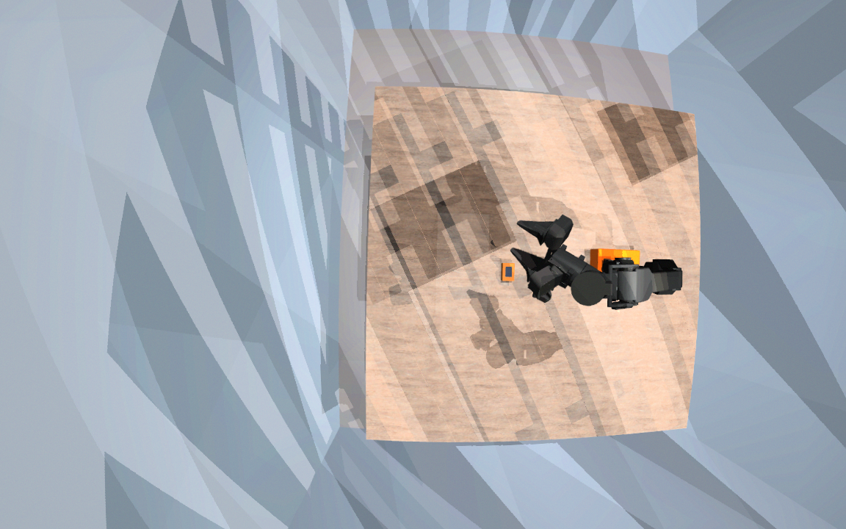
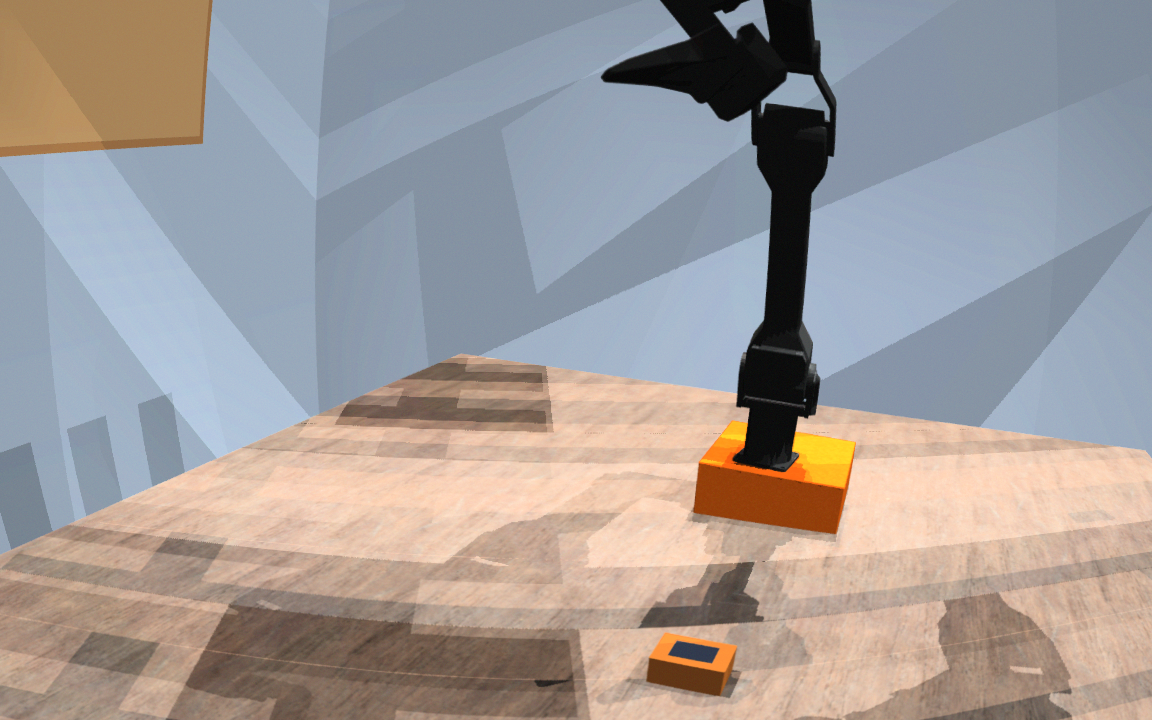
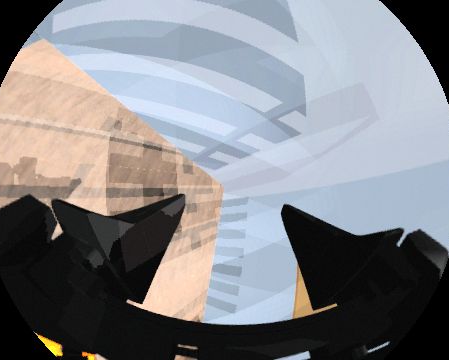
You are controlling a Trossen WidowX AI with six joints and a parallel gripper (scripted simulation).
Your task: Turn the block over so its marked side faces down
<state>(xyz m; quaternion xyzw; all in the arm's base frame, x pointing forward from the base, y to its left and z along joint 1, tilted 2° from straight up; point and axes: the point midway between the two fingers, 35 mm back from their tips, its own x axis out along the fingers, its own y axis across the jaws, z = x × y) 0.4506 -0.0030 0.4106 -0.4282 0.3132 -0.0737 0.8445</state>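
My gripper tip is 440 mm above the block, 110 mm past it and 70 mm to the right of it.
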